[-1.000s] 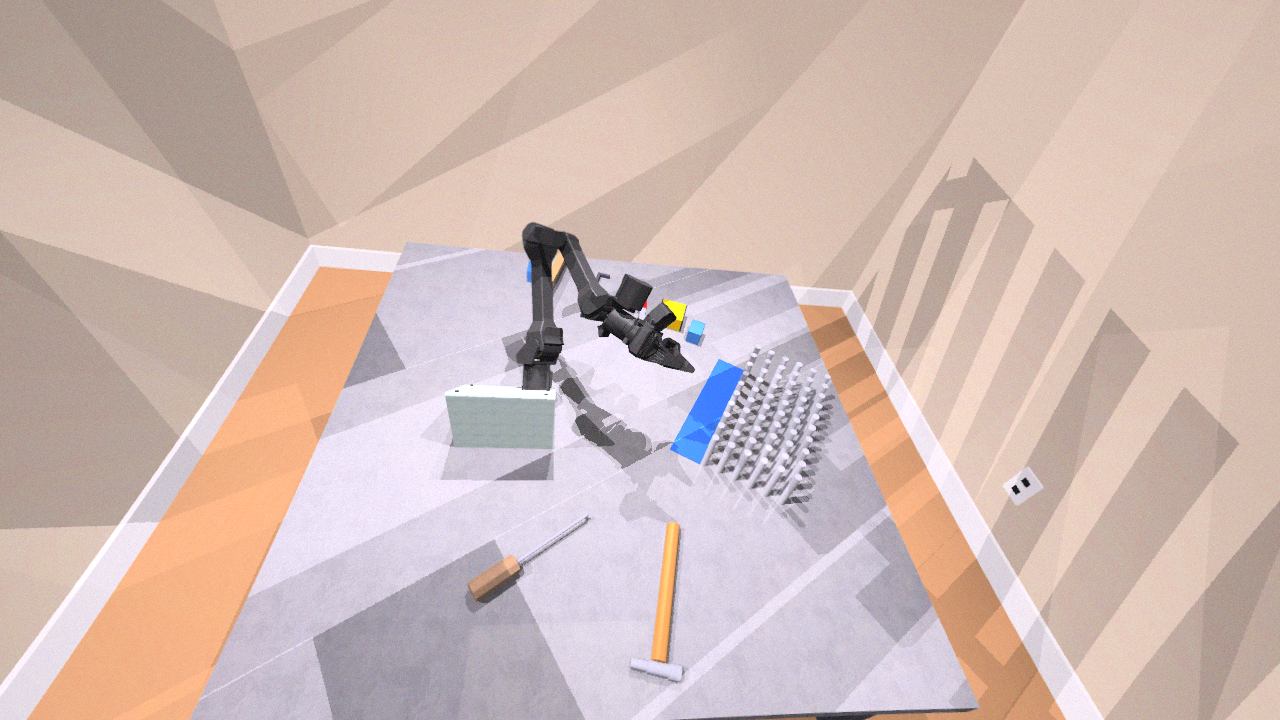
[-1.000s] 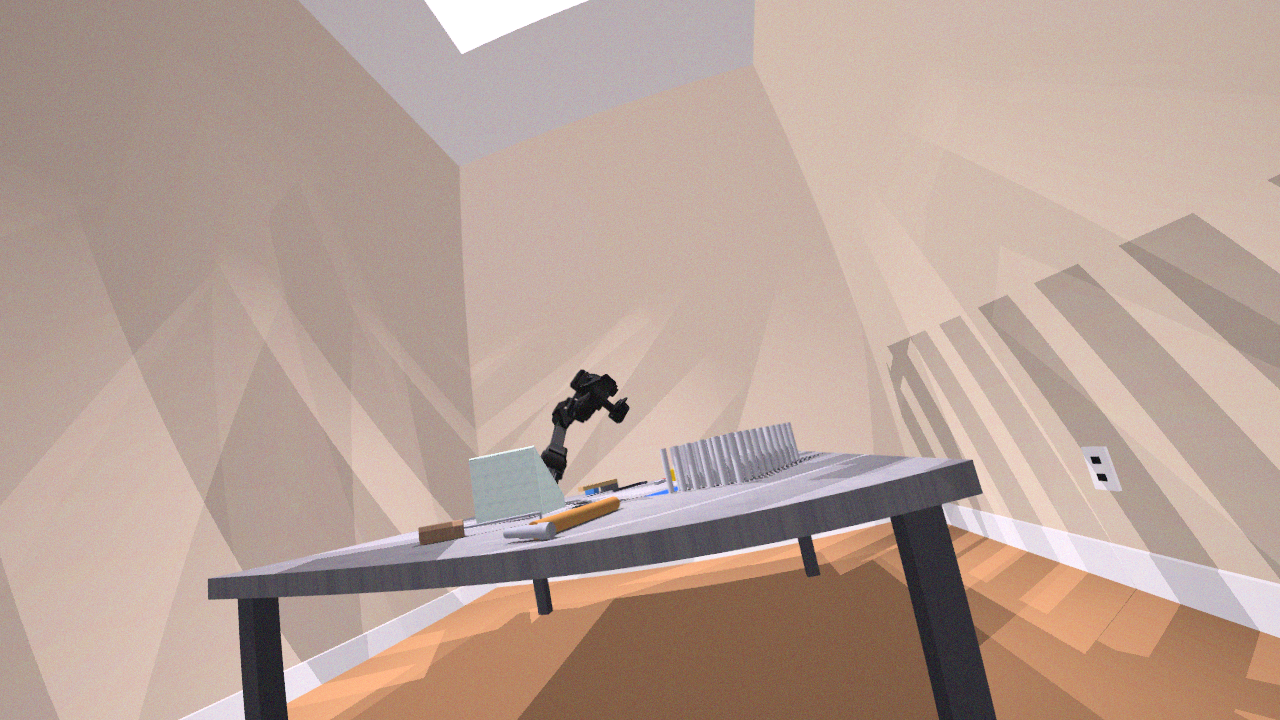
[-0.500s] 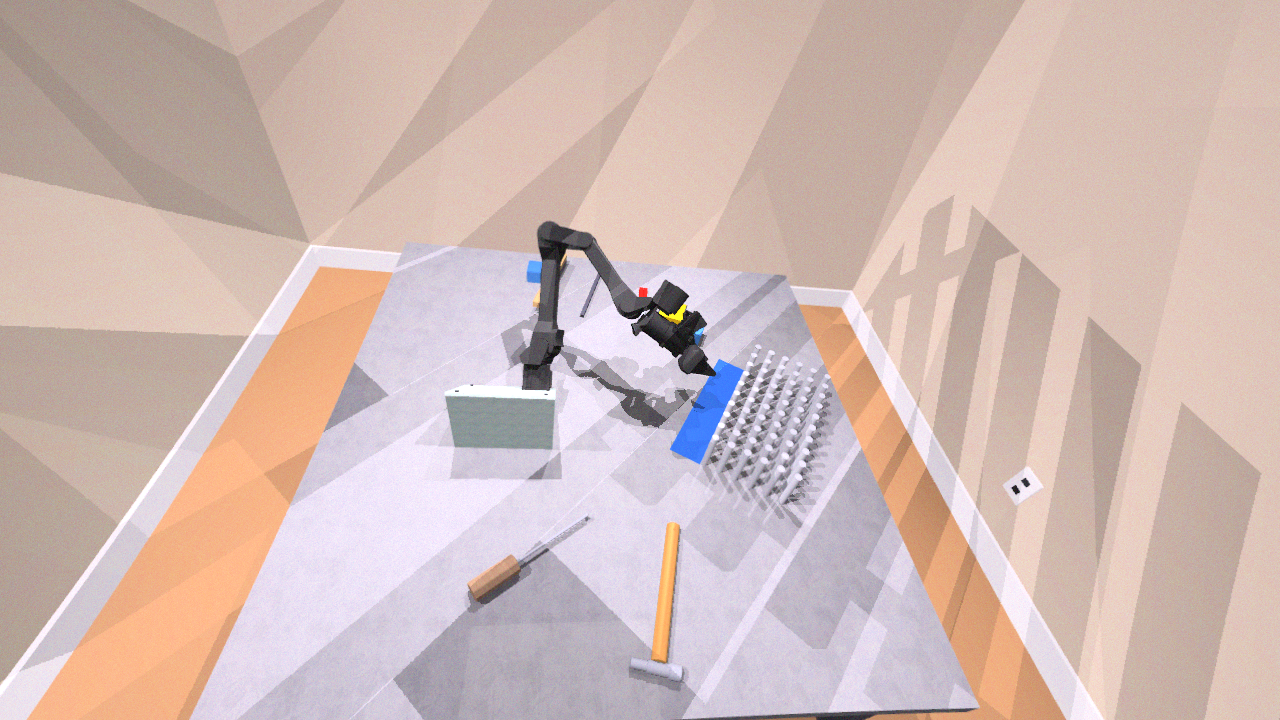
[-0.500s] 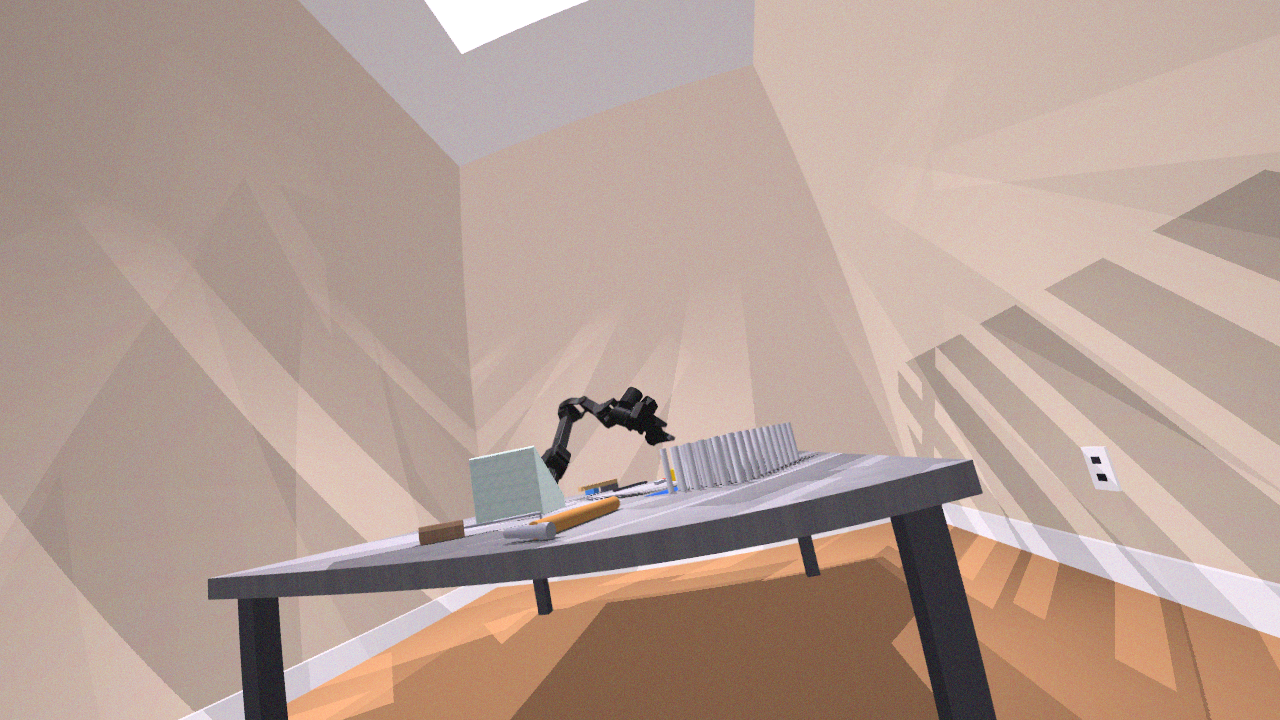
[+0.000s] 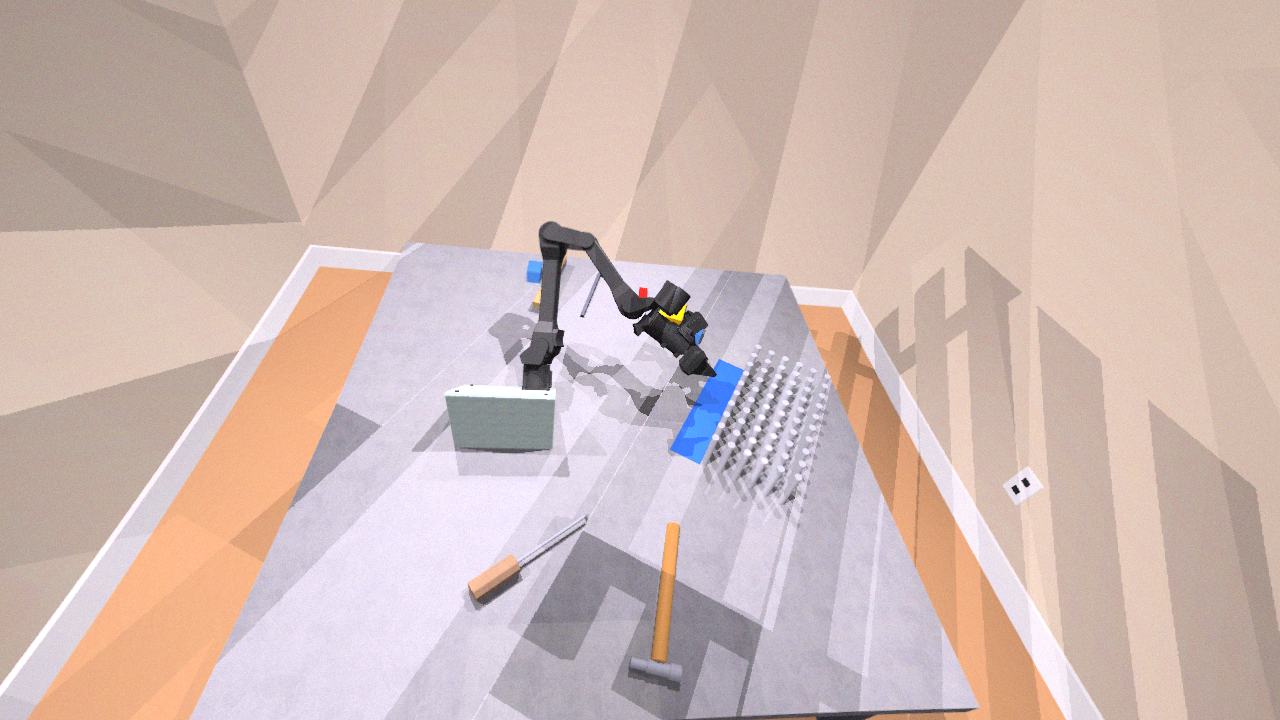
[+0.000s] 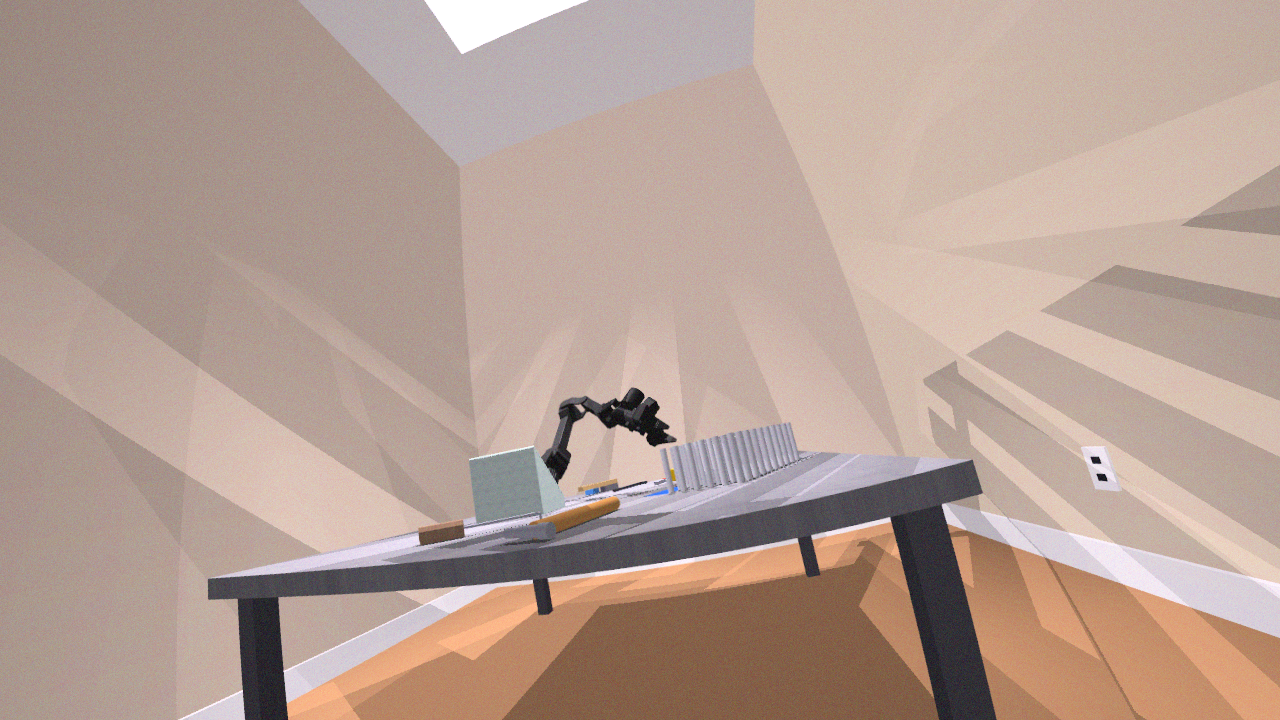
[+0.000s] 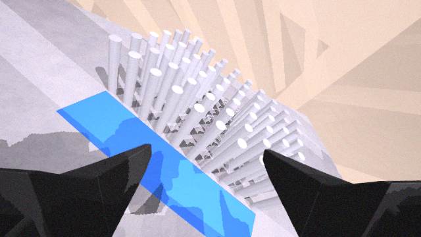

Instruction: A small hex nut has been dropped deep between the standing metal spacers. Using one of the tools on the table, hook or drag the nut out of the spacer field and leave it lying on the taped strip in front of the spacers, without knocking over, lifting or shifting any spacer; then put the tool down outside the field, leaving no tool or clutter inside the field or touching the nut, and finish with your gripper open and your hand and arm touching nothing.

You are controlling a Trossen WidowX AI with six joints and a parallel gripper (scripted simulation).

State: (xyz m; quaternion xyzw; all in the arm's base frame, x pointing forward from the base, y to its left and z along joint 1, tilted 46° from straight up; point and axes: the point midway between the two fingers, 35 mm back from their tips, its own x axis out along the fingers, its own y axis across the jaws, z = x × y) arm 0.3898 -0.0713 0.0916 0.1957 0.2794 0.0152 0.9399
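The hook tool lies 40 cm behind my gripper tip, 37 cm to the right of it and 14 cm below it. From my gripper tip the other things lie so: blue taped strip (4 cm ahead, 15 cm below); then yellow block (2 cm behind, 34 cm to the left, 13 cm below); then red-handled tool (11 cm behind, 38 cm to the left, 14 cm below).
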